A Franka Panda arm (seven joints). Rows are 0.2 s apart.
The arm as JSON. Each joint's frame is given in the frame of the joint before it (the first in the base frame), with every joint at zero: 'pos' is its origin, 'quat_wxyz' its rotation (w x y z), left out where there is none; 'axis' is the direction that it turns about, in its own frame. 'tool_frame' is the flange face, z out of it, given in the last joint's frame.
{
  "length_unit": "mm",
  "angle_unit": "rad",
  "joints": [
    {
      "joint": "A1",
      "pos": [
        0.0,
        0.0,
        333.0
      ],
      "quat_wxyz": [
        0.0,
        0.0,
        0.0,
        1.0
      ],
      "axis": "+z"
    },
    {
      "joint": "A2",
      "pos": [
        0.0,
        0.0,
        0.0
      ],
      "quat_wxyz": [
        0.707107,
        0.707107,
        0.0,
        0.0
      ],
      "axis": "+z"
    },
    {
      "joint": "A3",
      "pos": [
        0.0,
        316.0,
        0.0
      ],
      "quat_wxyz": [
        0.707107,
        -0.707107,
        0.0,
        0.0
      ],
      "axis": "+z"
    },
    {
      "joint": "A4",
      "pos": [
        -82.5,
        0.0,
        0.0
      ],
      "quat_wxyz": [
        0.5,
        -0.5,
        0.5,
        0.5
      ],
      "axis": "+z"
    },
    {
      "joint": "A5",
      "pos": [
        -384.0,
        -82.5,
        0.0
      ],
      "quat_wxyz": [
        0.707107,
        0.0,
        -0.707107,
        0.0
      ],
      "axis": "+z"
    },
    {
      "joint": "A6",
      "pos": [
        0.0,
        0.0,
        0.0
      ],
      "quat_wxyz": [
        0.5,
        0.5,
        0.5,
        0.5
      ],
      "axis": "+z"
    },
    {
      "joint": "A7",
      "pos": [
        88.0,
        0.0,
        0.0
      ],
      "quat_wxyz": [
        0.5,
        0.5,
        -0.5,
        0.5
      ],
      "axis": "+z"
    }
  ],
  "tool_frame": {
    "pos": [
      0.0,
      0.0,
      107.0
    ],
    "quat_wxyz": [
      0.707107,
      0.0,
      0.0,
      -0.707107
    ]
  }
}
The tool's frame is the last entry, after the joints.
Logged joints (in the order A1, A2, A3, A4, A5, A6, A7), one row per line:
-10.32 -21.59 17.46 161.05 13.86 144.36 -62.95
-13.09 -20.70 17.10 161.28 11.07 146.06 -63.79
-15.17 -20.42 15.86 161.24 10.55 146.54 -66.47
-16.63 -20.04 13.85 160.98 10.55 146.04 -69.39
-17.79 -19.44 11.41 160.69 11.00 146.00 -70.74
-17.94 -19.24 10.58 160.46 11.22 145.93 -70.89
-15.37 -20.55 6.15 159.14 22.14 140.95 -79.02
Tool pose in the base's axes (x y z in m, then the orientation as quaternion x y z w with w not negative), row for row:
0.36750 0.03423 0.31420 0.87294 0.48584 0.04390 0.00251
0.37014 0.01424 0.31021 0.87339 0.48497 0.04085 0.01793
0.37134 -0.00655 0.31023 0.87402 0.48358 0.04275 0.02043
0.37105 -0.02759 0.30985 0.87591 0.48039 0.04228 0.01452
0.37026 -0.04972 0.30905 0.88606 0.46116 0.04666 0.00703
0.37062 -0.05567 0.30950 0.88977 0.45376 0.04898 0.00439
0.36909 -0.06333 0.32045 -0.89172 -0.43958 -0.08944 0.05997
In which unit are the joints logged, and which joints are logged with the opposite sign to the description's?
The joints are logged in degrees. Opposite sign: A4.
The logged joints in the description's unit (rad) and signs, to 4 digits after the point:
-0.1801 -0.3768 0.3047 -2.8109 0.2419 2.5196 -1.0987
-0.2285 -0.3613 0.2985 -2.8149 0.1932 2.5492 -1.1133
-0.2648 -0.3564 0.2768 -2.8142 0.1841 2.5576 -1.1601
-0.2902 -0.3498 0.2417 -2.8096 0.1841 2.5489 -1.2111
-0.3105 -0.3393 0.1991 -2.8046 0.1920 2.5482 -1.2346
-0.3131 -0.3358 0.1847 -2.8006 0.1958 2.5470 -1.2373
-0.2683 -0.3587 0.1073 -2.7775 0.3864 2.4600 -1.3792

